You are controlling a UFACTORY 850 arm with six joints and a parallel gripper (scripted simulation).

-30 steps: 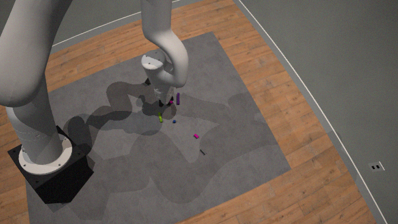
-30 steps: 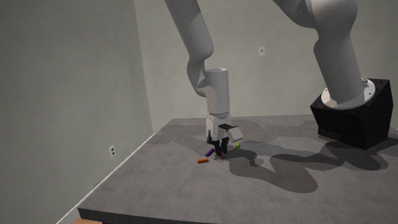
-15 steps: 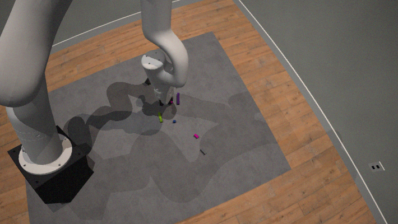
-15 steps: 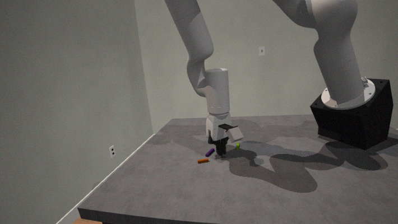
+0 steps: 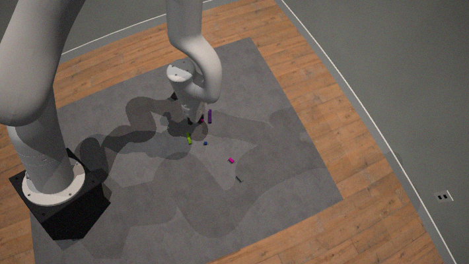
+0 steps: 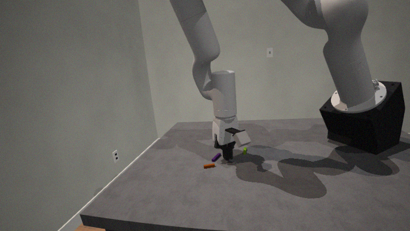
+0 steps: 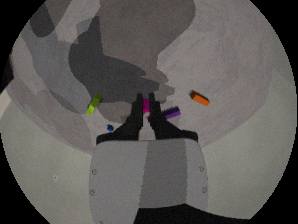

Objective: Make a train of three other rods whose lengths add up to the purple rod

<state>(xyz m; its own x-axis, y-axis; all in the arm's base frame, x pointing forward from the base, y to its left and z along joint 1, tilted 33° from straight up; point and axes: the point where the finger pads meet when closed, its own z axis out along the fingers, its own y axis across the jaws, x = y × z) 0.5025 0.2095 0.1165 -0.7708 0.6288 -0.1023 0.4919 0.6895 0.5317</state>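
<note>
Right now my hand is 5 cm short of the purple rod, 1 cm to the right of it and 2 cm above it. From my hand the other things lie so: blue rod: 2 cm ahead, 11 cm to the right, 2 cm below; lime rod: 5 cm behind, 8 cm to the right, 2 cm below; orange rod: 5 cm ahead, 8 cm to the left, 2 cm below.
</note>
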